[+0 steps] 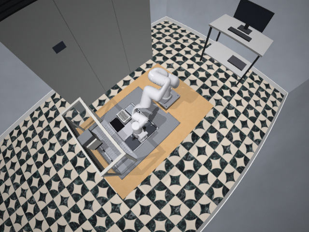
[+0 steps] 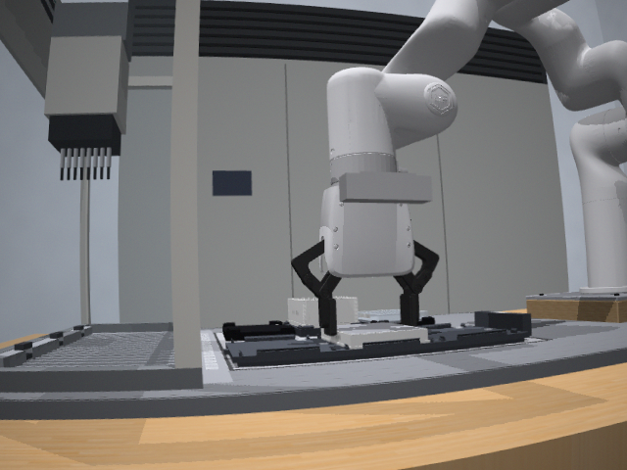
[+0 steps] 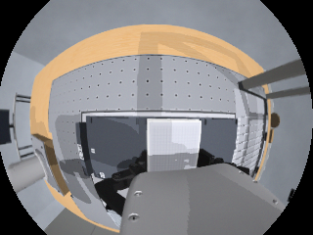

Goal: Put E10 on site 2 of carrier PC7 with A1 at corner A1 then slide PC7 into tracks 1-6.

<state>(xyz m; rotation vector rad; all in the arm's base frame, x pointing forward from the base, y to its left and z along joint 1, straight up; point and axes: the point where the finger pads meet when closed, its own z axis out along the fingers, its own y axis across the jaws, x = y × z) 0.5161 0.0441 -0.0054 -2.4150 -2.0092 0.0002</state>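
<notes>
The carrier PC7 is 10 mm below my hand and 10 mm behind it. Also, from my hand: plate E01: 230 mm to the right, 160 mm behind, 10 mm below; black plate nest: 270 mm to the right, 50 mm ahead, 20 mm below; instrument frame post: 220 mm ahead, 220 mm above, 110 mm to the left.
</notes>
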